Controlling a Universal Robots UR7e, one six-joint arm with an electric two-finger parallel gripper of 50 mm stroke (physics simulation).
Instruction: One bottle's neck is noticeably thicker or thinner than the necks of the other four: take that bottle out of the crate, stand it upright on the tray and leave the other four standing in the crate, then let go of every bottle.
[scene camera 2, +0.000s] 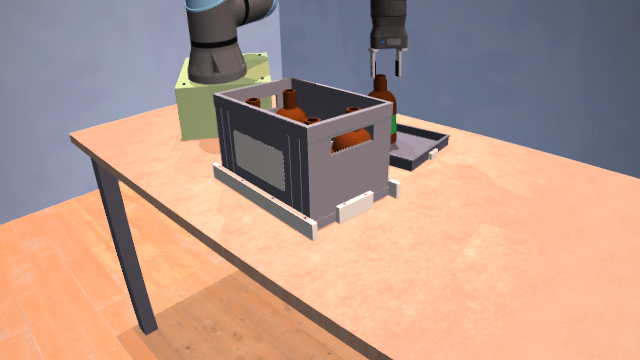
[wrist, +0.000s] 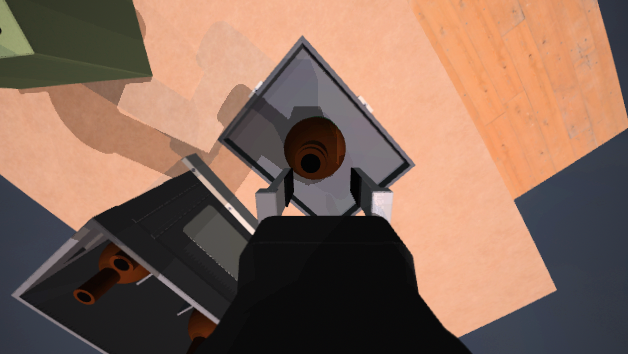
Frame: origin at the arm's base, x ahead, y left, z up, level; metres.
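Where they show: gripper, fingertip midpoint: (scene camera 2: 385, 76) (wrist: 321, 179); arm's base at its link origin: (scene camera 2: 217, 73).
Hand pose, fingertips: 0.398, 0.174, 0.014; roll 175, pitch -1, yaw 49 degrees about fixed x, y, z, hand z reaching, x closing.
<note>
Things, the pixels of their centre, and the offset from my fingertips, as dx, dy, dz. "pt": a spot on its surface instead.
- grey tray at a spot on its surface: (wrist: 360, 125) pt +0.018, +0.073, -0.156
- grey crate at the middle of its body: (scene camera 2: 299, 143) (wrist: 192, 276) +0.011, -0.286, -0.074
A brown bottle with a green band (scene camera 2: 382, 100) (wrist: 315, 142) stands upright on the grey tray (scene camera 2: 425, 142) (wrist: 360, 125). My gripper (scene camera 2: 386, 74) (wrist: 321, 179) is open and empty above it, with the fingertips at or just above the height of the bottle's mouth. Other brown bottles (scene camera 2: 290, 102) (scene camera 2: 253, 103) (scene camera 2: 313, 120) (scene camera 2: 353, 136) stand in the grey crate (scene camera 2: 350, 175) (wrist: 145, 215); their lower parts are hidden by its walls. In the wrist view, parts of crate bottles (wrist: 85, 295) (wrist: 200, 325) show at the lower left.
White stop blocks (scene camera 2: 265, 200) (scene camera 2: 355, 206) lie along the crate's foot. The crate's high walls stand close beside the tray. The green robot base (scene camera 2: 200, 115) (wrist: 90, 45) stands behind the crate. The tray has a low raised rim and small white clips (scene camera 2: 433, 153) (wrist: 365, 104).
</note>
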